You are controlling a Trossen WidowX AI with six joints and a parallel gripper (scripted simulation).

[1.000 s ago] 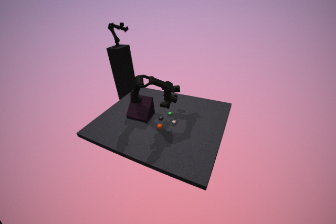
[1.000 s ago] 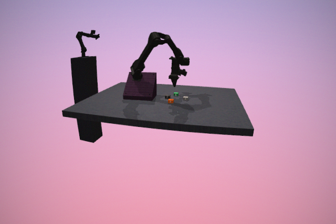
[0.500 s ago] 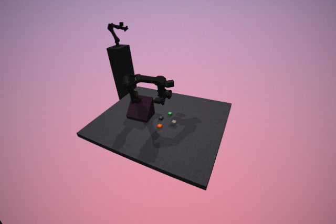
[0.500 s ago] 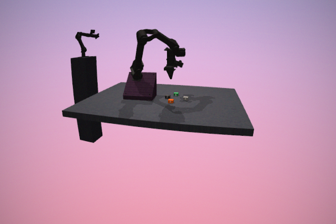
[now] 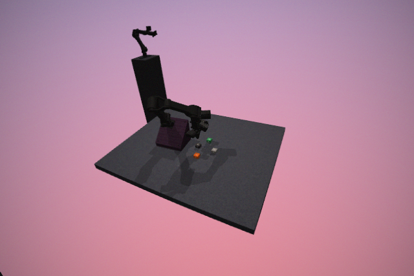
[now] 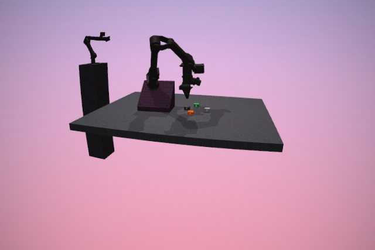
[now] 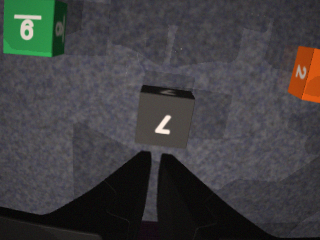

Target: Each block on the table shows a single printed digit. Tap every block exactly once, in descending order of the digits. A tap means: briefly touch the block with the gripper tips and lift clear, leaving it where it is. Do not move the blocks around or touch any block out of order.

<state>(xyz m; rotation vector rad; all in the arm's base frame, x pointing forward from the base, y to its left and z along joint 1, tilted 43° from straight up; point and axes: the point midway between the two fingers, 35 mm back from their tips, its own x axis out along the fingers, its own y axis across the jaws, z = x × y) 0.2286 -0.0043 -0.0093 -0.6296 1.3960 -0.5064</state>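
Now: gripper tip 6 cm above the black block. Round my gripper tip: green block: 8 cm to the left, 6 cm below, 4 cm ahead; grey block marked 4: 13 cm ahead, 6 cm below, 1 cm to the right; orange block marked 2: 10 cm to the right, 6 cm below, 5 cm ahead.
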